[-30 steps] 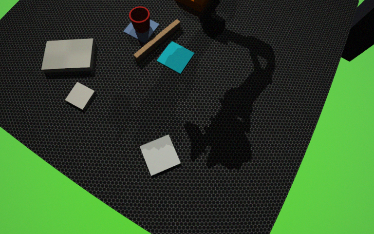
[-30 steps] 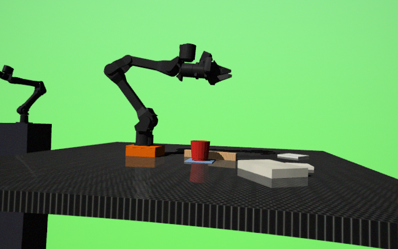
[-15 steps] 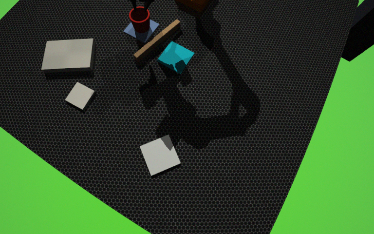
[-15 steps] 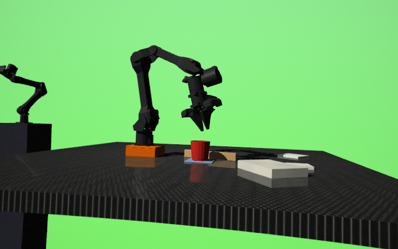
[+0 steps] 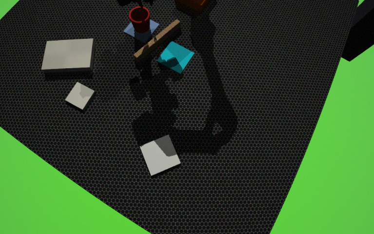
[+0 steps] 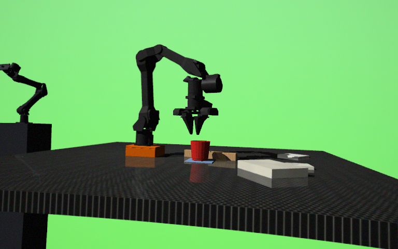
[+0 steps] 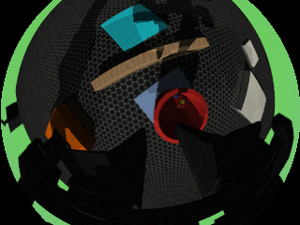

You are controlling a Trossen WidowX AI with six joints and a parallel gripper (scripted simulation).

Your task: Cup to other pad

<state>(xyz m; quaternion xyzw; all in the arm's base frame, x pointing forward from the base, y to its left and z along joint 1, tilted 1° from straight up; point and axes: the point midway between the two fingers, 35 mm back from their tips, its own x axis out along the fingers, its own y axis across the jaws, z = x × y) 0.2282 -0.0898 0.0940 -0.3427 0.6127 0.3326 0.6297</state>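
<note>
The red cup lies 30 mm ahead of my gripper tip, 20 mm to the right of it and 60 mm below it. Also, from my gripper tip: pale blue pad (30 mm ahead, 20 mm to the right, 100 mm below); then wooden bar (50 mm ahead, 70 mm to the left, 90 mm below); then teal pad (80 mm ahead, 160 mm to the left, 100 mm below).
</note>
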